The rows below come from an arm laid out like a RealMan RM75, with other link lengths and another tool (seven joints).
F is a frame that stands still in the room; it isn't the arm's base.
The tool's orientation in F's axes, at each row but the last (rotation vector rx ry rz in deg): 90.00, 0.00, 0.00; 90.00, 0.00, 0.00; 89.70, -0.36, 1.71; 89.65, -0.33, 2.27; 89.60, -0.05, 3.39; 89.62, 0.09, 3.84; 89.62, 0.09, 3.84; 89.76, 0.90, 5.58; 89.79, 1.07, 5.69; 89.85, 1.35, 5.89; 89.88, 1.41, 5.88; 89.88, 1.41, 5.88; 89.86, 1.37, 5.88
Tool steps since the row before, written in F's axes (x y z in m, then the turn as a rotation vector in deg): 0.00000, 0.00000, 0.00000, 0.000, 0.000, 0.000; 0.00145, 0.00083, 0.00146, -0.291, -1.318, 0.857; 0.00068, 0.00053, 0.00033, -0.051, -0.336, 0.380; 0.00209, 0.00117, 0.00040, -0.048, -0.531, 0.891; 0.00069, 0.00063, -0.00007, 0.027, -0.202, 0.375; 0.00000, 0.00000, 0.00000, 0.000, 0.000, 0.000; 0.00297, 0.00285, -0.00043, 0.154, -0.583, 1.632; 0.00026, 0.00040, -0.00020, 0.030, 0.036, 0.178; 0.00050, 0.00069, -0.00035, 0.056, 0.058, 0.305; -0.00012, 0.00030, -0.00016, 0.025, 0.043, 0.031; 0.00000, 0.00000, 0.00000, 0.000, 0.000, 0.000; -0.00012, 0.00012, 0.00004, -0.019, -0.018, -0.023; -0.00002, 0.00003, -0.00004, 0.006, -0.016, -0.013
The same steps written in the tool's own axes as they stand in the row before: 0.00000, 0.00000, 0.00000, 0.000, 0.000, 0.000; 0.00145, 0.00146, -0.00083, -0.291, 0.857, 1.318; 0.00070, 0.00032, -0.00052, -0.047, 0.379, 0.337; 0.00213, 0.00035, -0.00112, -0.034, 0.889, 0.535; 0.00071, -0.00009, -0.00060, 0.034, 0.372, 0.206; 0.00000, 0.00000, 0.00000, 0.000, 0.000, 0.000; 0.00307, -0.00054, -0.00272, 0.196, 1.621, 0.601; 0.00028, -0.00021, -0.00038, 0.042, 0.176, -0.033; 0.00053, -0.00037, -0.00065, 0.076, 0.302, -0.052; -0.00010, -0.00015, -0.00031, 0.030, 0.030, -0.041; 0.00000, 0.00000, 0.00000, 0.000, 0.000, 0.000; -0.00011, 0.00005, -0.00013, -0.022, -0.022, 0.016; -0.00002, -0.00004, -0.00003, 0.004, -0.013, 0.016
